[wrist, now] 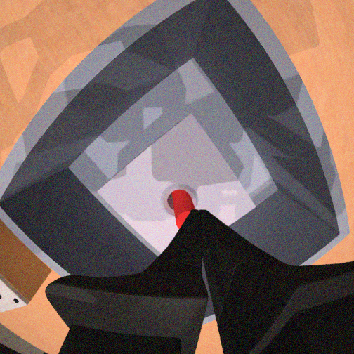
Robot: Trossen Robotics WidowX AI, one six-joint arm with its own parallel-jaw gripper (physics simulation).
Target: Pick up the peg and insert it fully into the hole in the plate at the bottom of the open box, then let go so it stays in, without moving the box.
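Observation:
The red peg (182, 202) stands in the round hole (171, 200) of the pale plate (130, 200) at the bottom of the open grey box (40, 227). A dark gap shows at the left of the peg inside the hole's ring. The peg's upper end is partly hidden behind the fingertips, and how deep it sits cannot be told. My gripper (197, 215) is shut, its black fingertips together with nothing held between them. The tips overlap the peg's upper end in the view; whether they touch it cannot be told.
The box's dark inner walls rise around the plate on all sides. Orange-brown table surface (30, 25) shows outside the box. A brown block-like object (22, 260) with a white part lies outside the box at the lower left.

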